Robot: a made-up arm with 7 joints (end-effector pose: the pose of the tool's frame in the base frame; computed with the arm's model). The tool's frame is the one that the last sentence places.
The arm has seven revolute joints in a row. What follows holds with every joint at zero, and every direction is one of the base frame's. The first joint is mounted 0.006 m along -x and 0.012 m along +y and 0.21 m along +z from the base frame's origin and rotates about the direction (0, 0.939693, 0.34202). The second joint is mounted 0.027 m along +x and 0.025 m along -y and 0.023 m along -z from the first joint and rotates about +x. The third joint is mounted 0.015 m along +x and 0.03 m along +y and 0.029 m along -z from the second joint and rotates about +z. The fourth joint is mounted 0.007 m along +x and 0.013 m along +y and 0.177 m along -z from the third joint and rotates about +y. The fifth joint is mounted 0.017 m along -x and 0.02 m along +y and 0.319 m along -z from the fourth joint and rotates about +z. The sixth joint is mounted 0.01 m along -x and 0.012 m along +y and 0.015 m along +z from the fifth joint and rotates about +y. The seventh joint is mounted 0.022 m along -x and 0.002 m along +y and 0.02 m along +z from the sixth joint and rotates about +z. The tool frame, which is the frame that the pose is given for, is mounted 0.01 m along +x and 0.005 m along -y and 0.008 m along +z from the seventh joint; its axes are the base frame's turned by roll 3.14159, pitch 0 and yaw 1.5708 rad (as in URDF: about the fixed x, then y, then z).
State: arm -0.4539 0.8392 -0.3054 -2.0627 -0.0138 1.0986 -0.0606
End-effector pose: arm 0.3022 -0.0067 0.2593 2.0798 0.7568 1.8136
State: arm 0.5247 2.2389 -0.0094 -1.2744 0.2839 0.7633 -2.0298
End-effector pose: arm 0.3190 0.2495 0.2755 -1.0527 1.0127 0.4509
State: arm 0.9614 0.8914 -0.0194 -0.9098 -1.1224 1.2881 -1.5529
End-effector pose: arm -0.1140 0.3415 -0.0840 -0.9360 0.9136 1.3344
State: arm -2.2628 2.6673 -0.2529 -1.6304 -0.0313 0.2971 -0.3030
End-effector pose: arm -0.3179 0.0808 0.4085 0.6809 -0.4067 -2.1757
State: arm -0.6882 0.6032 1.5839 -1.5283 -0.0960 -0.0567 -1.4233
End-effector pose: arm 0.1181 0.3823 0.1815 -0.3295 -1.2000 -1.9646
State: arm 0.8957 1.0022 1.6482 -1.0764 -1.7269 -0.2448 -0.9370
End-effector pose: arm -0.1294 0.3997 0.3081 -1.2158 0.4297 0.2098
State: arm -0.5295 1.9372 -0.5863 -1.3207 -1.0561 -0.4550 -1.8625
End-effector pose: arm 0.3038 0.2425 0.4034 -0.0611 1.9858 0.2076
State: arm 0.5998 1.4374 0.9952 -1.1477 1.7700 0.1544 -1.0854
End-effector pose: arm 0.1643 0.3839 0.2838 1.2975 1.3186 2.3140
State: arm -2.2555 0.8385 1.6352 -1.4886 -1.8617 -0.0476 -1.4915
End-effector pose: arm 0.0780 0.3363 0.3406 -0.6055 -1.5706 -1.4348
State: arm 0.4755 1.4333 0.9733 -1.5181 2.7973 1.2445 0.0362
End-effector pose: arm 0.2099 0.3096 0.3440 1.0102 1.2294 -0.2621
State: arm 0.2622 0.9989 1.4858 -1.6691 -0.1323 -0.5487 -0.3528
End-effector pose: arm 0.0180 0.3619 0.3348 -0.4933 0.2017 -2.5962
